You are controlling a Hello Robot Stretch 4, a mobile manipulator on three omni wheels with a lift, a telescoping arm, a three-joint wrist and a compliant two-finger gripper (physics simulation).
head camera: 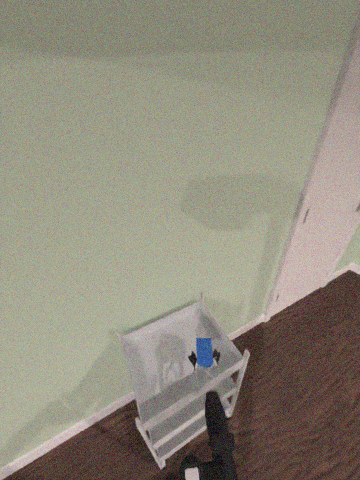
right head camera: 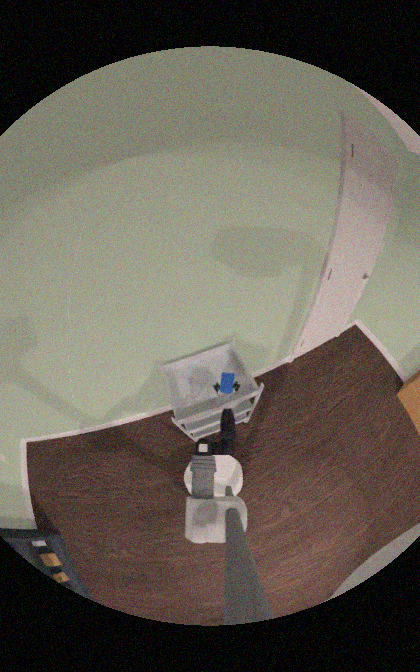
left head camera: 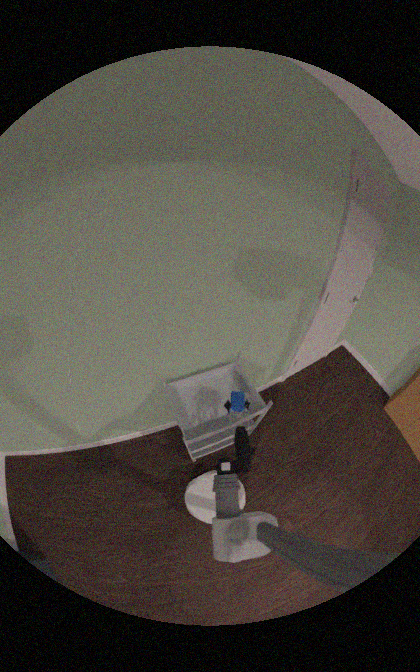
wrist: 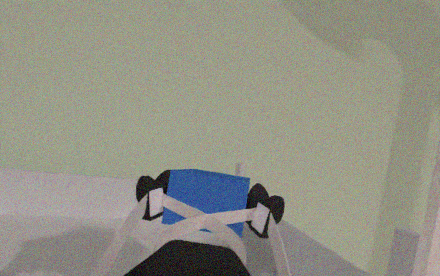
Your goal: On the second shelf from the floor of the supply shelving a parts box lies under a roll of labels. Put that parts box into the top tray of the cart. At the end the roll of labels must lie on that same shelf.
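Places are measured from the robot's base along level axes (x back, y right, z up), in centimetres.
Pixels of known places: gripper, between the fingertips: (head camera: 203, 350) (wrist: 212, 193).
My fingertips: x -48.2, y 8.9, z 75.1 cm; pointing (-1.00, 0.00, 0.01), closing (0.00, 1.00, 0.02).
Observation:
Behind a point stands the place of what it marks.
The blue parts box (head camera: 204, 352) {x -46.5, y 8.8, z 77.1 cm} (left head camera: 237, 401) (right head camera: 227, 382) (wrist: 207, 197) {x -43.4, y 8.6, z 75.9 cm} is held between the two dark fingertips of my gripper (head camera: 204, 358) (left head camera: 237, 405) (right head camera: 227, 386) (wrist: 212, 193) {x -48.2, y 8.9, z 75.1 cm}, which is shut on it. In the head views box and fingers show over the right part of the top tray of the white cart (head camera: 187, 404) {x -43.2, y 0.8, z 37.1 cm} (left head camera: 176, 400) (right head camera: 171, 389). Whether the box touches the tray floor I cannot tell. The roll of labels and the shelf it belongs to cannot be made out.
The cart stands by the green wall (head camera: 125, 175) {x -71.0, y -12.7, z 138.9 cm} (left head camera: 150, 250) (right head camera: 150, 225). A pale door (head camera: 312, 200) {x -109.2, y 84.7, z 108.7 cm} (left head camera: 345, 280) (right head camera: 355, 240) is to its right. An orange-brown piece of furniture (left head camera: 407, 405) (right head camera: 412, 400) is at the right edge. A dark unit with orange items (right head camera: 75, 575) is lower left.

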